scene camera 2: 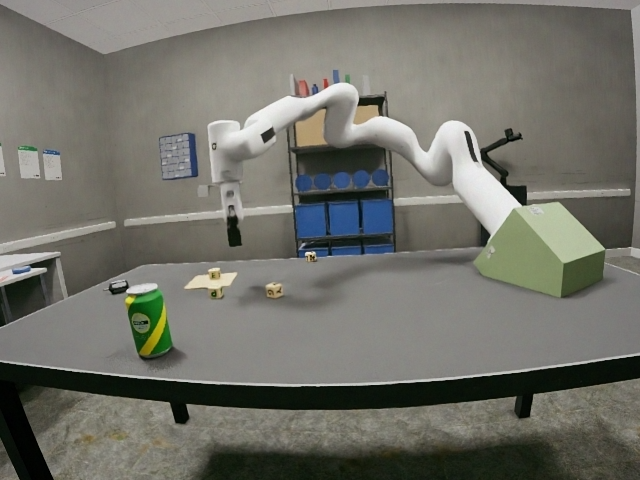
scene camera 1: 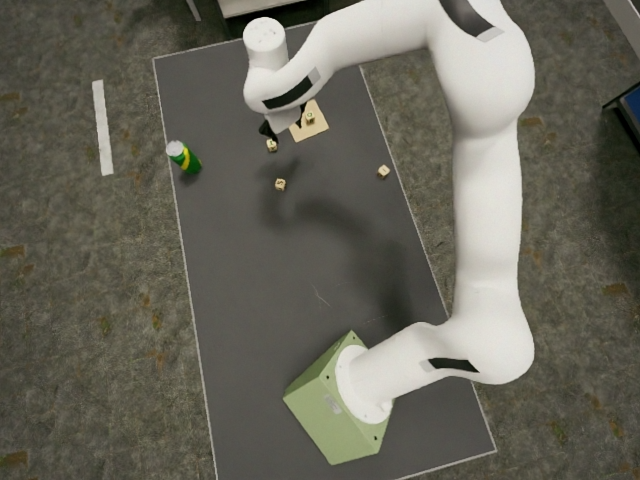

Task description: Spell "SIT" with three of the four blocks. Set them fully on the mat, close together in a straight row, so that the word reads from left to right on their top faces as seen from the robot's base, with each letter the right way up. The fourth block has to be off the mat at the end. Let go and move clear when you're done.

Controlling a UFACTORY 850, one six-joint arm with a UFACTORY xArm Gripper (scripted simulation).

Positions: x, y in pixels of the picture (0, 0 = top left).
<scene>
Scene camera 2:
my gripper: 234, 243
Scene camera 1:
my gripper: 286, 132
tan mat: 320, 125
</scene>
